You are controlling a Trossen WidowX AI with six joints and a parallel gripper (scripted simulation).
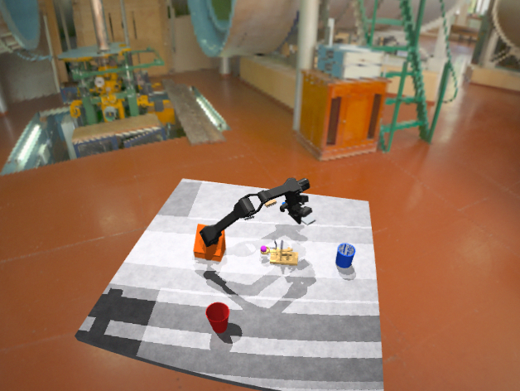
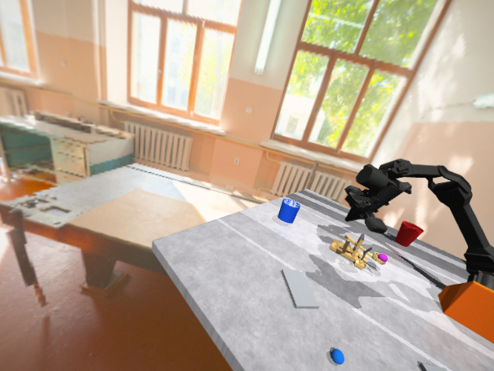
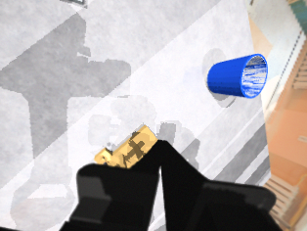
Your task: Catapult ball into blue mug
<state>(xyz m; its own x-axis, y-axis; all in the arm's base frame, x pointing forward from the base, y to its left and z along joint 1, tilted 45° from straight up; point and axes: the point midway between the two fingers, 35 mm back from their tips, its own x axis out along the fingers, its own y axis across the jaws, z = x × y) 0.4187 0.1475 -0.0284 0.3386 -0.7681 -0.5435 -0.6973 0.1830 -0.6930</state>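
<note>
My gripper tip is 17 cm past the purple ball, 11 cm above it and 10 cm to the left of it. From my gripper tip the other things lie so: blue mug (25 cm ahead, 14 cm below, 7 cm to the right); then grey flat plate (26 cm to the left, 17 cm below, 2 cm ahead); then wooden catapult (12 cm below, 10 cm behind, 8 cm to the right).
</note>
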